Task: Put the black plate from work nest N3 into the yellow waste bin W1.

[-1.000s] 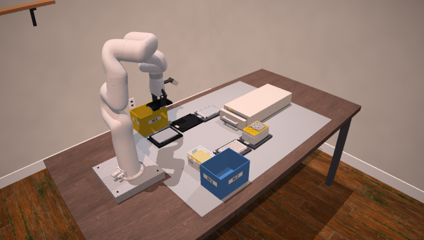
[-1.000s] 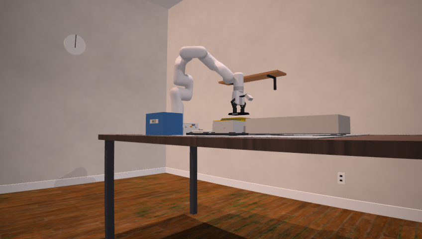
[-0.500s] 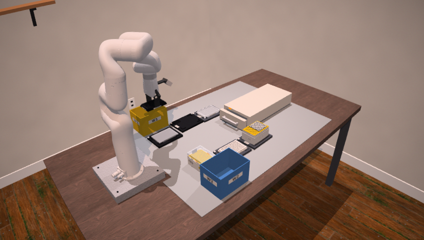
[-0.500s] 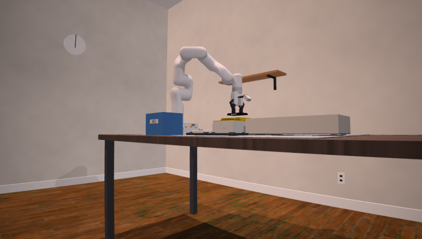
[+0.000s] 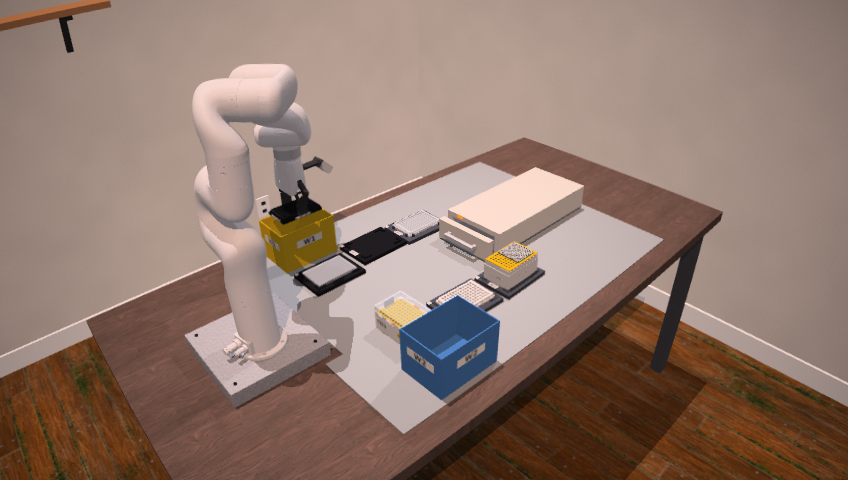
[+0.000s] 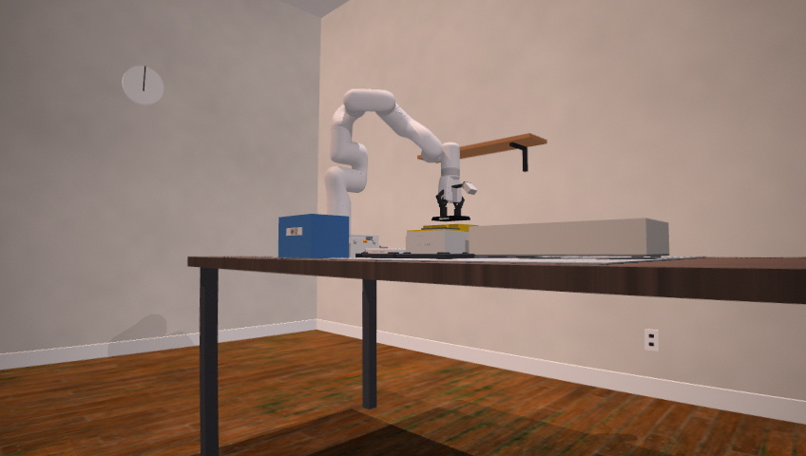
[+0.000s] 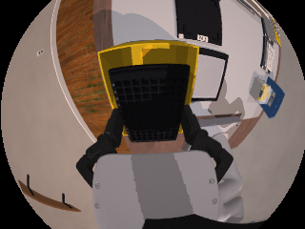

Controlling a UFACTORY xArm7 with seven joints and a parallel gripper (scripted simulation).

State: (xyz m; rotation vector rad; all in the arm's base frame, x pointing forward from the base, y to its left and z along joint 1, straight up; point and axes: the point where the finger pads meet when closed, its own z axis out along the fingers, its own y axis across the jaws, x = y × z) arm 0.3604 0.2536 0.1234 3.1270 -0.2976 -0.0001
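My hand is 1 cm above the black plate. From my hand the other things lie so: white plate: 8 cm ahead, 53 cm to the right, 14 cm below; then yellow bin W1: 12 cm below; then work nest N3: 15 cm ahead, 15 cm to the right, 15 cm below.
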